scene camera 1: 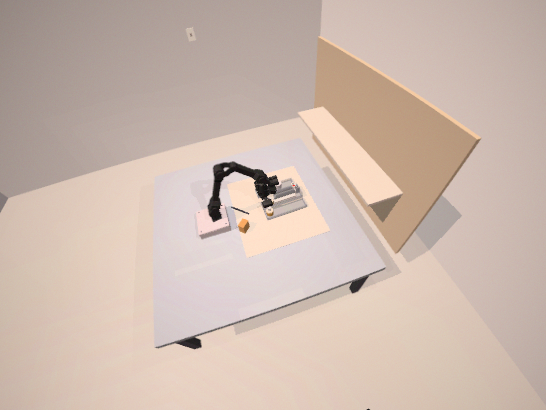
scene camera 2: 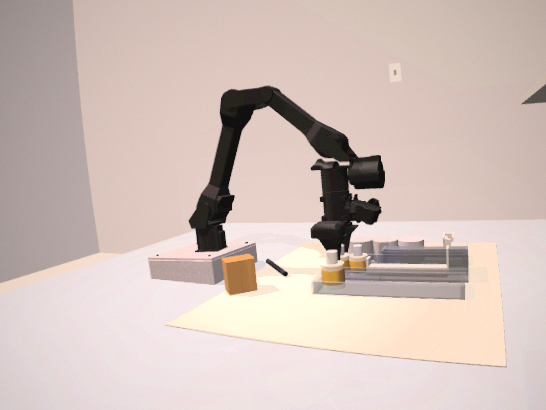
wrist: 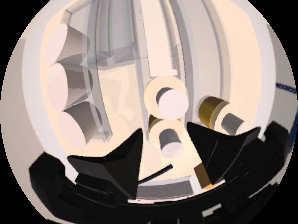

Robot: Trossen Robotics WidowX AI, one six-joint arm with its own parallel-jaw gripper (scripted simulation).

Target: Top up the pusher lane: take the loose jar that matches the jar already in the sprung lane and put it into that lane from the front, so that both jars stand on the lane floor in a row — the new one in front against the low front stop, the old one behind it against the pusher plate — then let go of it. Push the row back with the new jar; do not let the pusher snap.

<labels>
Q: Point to an orange block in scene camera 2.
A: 240, 276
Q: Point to an amber jar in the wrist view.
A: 217, 114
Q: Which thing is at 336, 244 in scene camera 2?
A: The gripper.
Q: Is the gripper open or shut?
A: Open.
</labels>
